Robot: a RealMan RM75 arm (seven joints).
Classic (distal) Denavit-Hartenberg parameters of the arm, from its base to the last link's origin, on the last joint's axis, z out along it. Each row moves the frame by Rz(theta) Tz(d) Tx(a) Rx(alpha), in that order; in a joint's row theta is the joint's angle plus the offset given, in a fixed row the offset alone. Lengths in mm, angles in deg.
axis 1: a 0  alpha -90  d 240.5  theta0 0
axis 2: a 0  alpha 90  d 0  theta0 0
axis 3: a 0  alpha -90  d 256  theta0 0
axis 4: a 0  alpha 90  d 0  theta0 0
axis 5: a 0  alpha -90  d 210  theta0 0
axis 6: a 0  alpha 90  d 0  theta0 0
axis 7: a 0  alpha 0  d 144  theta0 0
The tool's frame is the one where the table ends.
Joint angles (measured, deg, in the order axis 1, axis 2, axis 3, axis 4, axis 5, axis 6, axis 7), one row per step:
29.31, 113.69, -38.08, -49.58, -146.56, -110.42, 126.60
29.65, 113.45, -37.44, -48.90, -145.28, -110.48, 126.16
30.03, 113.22, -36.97, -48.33, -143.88, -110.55, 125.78
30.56, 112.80, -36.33, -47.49, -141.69, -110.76, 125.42
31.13, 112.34, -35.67, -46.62, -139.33, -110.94, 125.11
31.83, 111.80, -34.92, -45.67, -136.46, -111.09, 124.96
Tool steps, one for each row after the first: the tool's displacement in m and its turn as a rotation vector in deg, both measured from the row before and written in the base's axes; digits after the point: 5 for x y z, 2 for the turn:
-0.00278, 0.00267, 0.00067, 0.81, 1.57, 0.51
-0.00346, 0.00314, 0.00076, 0.81, 1.54, 0.66
-0.00521, 0.00449, 0.00185, 1.17, 2.32, 0.81
-0.00565, 0.00497, 0.00238, 1.32, 2.43, 0.84
-0.00707, 0.00628, 0.00336, 1.68, 2.84, 0.90

